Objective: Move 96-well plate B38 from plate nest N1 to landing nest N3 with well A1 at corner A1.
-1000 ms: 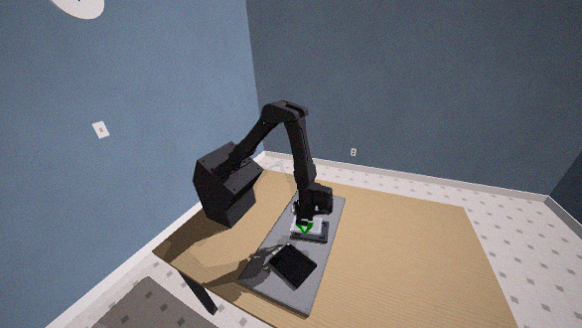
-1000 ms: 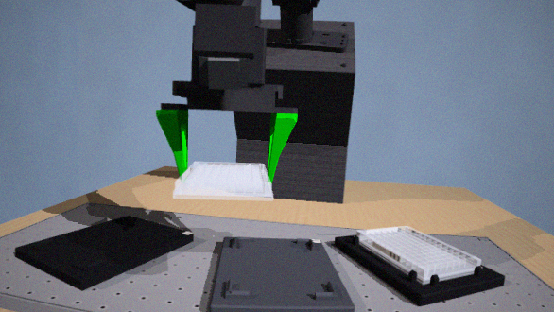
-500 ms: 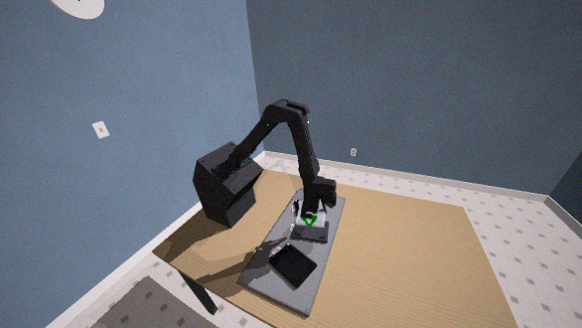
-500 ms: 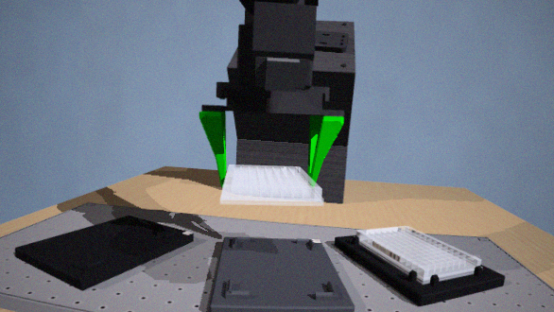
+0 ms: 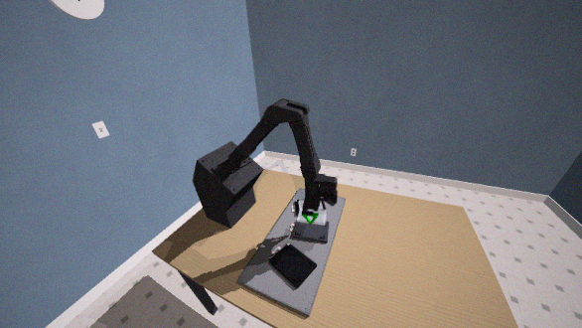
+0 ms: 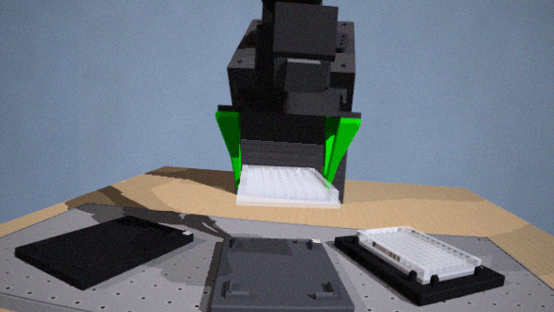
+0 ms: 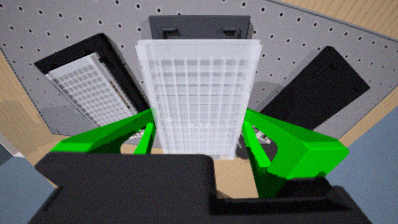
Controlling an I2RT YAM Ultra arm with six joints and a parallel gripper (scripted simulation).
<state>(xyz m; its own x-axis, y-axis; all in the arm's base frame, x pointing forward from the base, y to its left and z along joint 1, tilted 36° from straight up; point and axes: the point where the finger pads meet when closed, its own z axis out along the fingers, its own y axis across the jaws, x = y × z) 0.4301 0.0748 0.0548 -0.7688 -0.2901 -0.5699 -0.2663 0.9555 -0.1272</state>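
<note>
My gripper is now 100 mm above the grey landing nest. From my hand the other things lie so: black nest: 10 mm ahead, 200 mm to the right, 100 mm below.
</note>
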